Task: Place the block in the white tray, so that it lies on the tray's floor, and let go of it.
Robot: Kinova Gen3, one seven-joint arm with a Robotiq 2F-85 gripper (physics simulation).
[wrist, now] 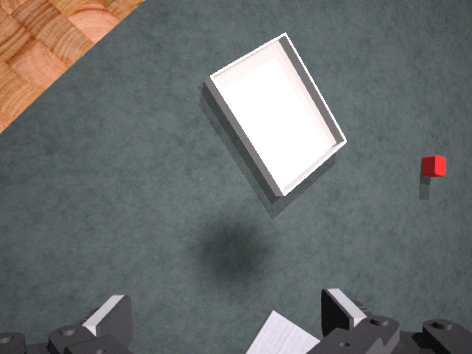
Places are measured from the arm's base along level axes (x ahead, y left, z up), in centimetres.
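Where they show: gripper, between the fingertips: (226,314).
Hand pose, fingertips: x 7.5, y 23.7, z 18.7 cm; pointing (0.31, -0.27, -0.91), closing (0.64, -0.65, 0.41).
Observation:
Things, the pixels of their top centre, and the offset from my fingertips. Level surfaces: height alone.
- small red block, centre of its top: (441,165) dx +40.6, dy -28.4, dz -21.0 cm
- white tray, centre of its top: (285,111) dx +23.8, dy -2.0, dz -21.8 cm
- dark green surface, height of its surface: dz -23.8 cm
A small red block (433,166) sits on the dark green surface at the right of the wrist view, apart from the tray. The white tray (245,135) stands upper centre, turned at an angle, with low walls and a bare floor inside. My gripper (226,314) is open, its two fingers wide apart at the bottom of the view, with no object between the fingertips. It hangs above the surface, with the tray farther up in the view and the block to the upper right.
A pale, flat-looking rectangular piece (282,336) shows partly at the bottom, near the right finger. The dark green surface (100,200) has a slanting edge at the upper left, with a wooden checkered area (45,50) beyond it.

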